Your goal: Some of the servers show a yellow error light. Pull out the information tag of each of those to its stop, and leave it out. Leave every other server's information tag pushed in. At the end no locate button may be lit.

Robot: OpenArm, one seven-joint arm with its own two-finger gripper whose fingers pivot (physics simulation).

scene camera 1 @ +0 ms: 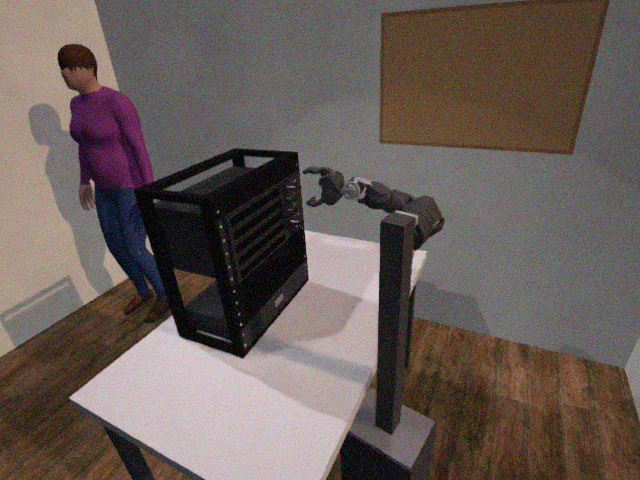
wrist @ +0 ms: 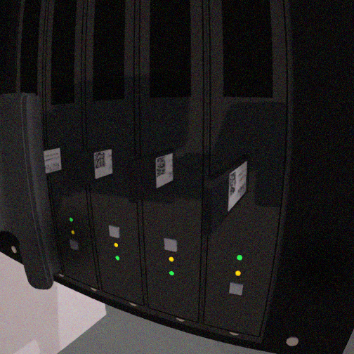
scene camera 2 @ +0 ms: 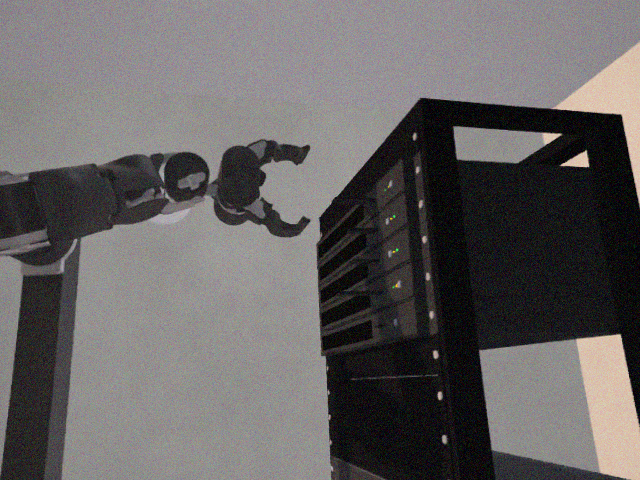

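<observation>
The servers sit in a black rack. In the wrist view they stand as upright strips, the top server [wrist: 250, 312] [scene camera 2: 403, 178] at the right. Four servers show a yellow and a green light and a grey, unlit-looking button. Their tags stick out with white labels: top tag [wrist: 237, 185], second tag [wrist: 164, 170], third tag [wrist: 103, 163], fourth tag [wrist: 52, 160]. How far out each is, I cannot tell. The bottom server [scene camera 2: 408, 321] shows a faint bluish spot; the finger hides it in the wrist view. My gripper [scene camera 1: 308, 187] [scene camera 2: 306, 187] is open and empty, before the rack's upper front.
The rack [scene camera 1: 223, 258] [scene camera 2: 460, 289] stands on a white table [scene camera 1: 206, 408]. A dark post [scene camera 1: 392, 325] [scene camera 2: 33, 361] carries my arm. A person in a purple top [scene camera 1: 105, 139] stands behind the rack, near the wall. A brown board [scene camera 1: 485, 77] hangs on the wall.
</observation>
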